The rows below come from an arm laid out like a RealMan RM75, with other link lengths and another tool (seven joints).
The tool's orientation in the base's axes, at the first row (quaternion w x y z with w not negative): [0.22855 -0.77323 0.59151 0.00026]
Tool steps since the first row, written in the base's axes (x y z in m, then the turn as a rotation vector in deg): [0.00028 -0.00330 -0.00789 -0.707 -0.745 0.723]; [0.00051 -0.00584 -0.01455 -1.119 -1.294 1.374]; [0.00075 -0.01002 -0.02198 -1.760 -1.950 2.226]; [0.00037 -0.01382 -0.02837 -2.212 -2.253 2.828]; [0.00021 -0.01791 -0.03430 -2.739 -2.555 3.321]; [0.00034 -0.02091 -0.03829 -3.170 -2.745 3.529]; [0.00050 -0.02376 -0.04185 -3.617 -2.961 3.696]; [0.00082 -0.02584 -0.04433 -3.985 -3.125 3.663]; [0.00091 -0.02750 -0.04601 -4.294 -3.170 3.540]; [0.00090 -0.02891 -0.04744 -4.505 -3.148 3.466]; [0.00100 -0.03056 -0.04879 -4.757 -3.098 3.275]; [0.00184 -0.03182 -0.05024 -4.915 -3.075 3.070]
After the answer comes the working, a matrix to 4 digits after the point.
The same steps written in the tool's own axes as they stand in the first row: [0.00524 0.00318 0.00597 0.273 0.537 -1.102]; [0.00943 0.00581 0.01110 0.476 0.792 -1.990]; [0.01534 0.00904 0.01634 0.652 1.206 -3.158]; [0.02043 0.01239 0.02062 0.631 1.466 -3.927]; [0.02573 0.01543 0.02444 0.615 1.833 -4.617]; [0.02960 0.01730 0.02698 0.603 2.191 -4.987]; [0.03321 0.01897 0.02921 0.621 2.584 -5.334]; [0.03588 0.01996 0.03078 0.670 2.964 -5.462]; [0.03788 0.02080 0.03172 0.652 3.299 -5.451]; [0.03956 0.02159 0.03250 0.588 3.514 -5.434]; [0.04146 0.02230 0.03315 0.518 3.802 -5.313]; [0.04326 0.02229 0.03423 0.506 4.014 -5.164]
The tool's axes in the first row as the columns of a matrix, in the base's axes (rounded; the answer above uses it unrounded):
[0.3002 -0.9149 0.2700]
[-0.9146 -0.1958 0.3537]
[-0.2708 -0.3531 -0.8955]

